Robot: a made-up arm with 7 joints. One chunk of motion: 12 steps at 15 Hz.
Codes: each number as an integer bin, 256 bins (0 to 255) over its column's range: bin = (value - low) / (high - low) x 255, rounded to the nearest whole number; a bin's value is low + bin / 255 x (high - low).
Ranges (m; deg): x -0.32..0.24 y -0.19..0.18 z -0.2..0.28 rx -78..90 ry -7..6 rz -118..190
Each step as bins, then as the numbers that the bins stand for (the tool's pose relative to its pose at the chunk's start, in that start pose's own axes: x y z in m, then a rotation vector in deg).
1 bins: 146 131 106 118 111 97
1 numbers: 0.0006 0.0001 -0.0005 -0.26 -1.34 -0.84
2 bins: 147 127 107 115 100 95
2 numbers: 0.0028 -0.0057 0.0014 -2.24 -1.90 -3.25
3 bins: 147 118 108 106 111 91
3 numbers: 0.0028 -0.0188 0.0033 -8.16 -1.34 -8.09
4 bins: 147 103 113 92 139 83
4 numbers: 0.0028 -0.0405 0.0127 -17.39 0.09 -17.75
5 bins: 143 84 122 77 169 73
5 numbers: -0.0060 -0.0681 0.0296 -27.27 1.62 -29.83
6 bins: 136 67 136 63 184 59
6 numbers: -0.0213 -0.0928 0.0560 -36.49 2.38 -46.74
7 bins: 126 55 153 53 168 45
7 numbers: -0.0433 -0.1102 0.0880 -43.08 1.56 -63.65
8 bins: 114 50 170 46 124 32
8 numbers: -0.0696 -0.1175 0.1200 -47.69 -0.68 -79.35
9 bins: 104 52 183 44 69 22
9 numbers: -0.0916 -0.1145 0.1445 -49.01 -3.48 -91.43
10 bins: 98 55 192 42 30 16
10 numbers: -0.1048 -0.1102 0.1614 -50.33 -5.47 -98.67
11 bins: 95 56 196 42 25 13
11 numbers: -0.1114 -0.1087 0.1689 -50.33 -5.73 -102.30
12 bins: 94 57 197 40 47 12
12 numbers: -0.1136 -0.1073 0.1708 -51.65 -4.60 -103.51
